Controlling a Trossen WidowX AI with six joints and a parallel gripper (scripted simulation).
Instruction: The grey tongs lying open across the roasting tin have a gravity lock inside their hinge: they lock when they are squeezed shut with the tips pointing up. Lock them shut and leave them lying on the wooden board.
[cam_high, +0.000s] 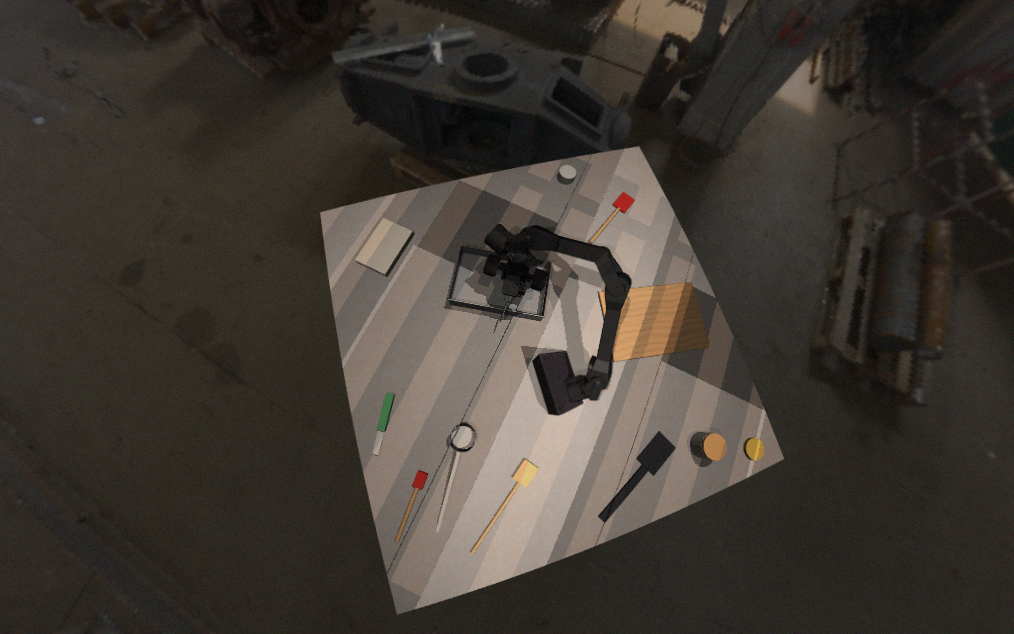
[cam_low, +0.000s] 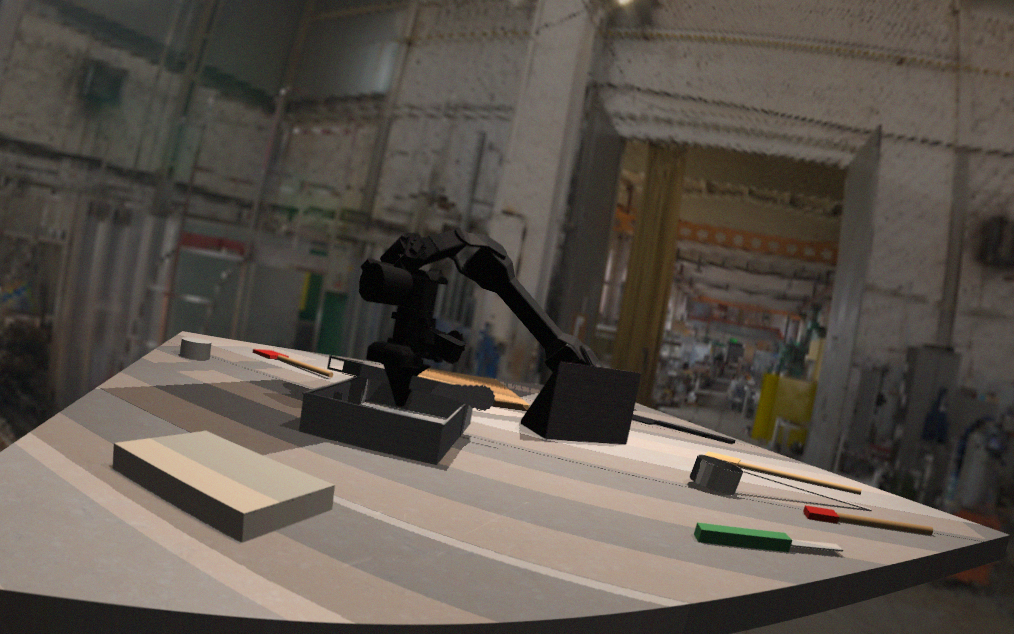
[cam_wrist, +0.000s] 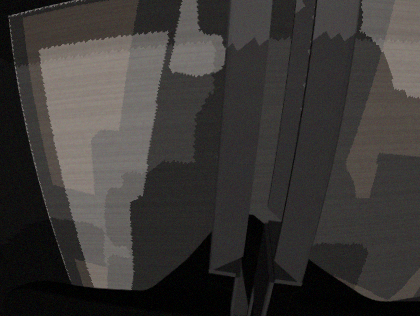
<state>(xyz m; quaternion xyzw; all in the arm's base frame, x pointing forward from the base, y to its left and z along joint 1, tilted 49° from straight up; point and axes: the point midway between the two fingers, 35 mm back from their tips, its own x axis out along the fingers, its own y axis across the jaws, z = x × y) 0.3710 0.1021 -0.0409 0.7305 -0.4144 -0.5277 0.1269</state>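
My gripper tip is now 4 cm to the right of the roasting tin and 1 cm short of it. From my gripper tip the other things lie so: wooden board 46 cm to the right, 20 cm behind, 2 cm below; red spatula 44 cm to the right, 22 cm ahead, 2 cm below; beige block 40 cm to the left, 21 cm ahead, 2 cm below.
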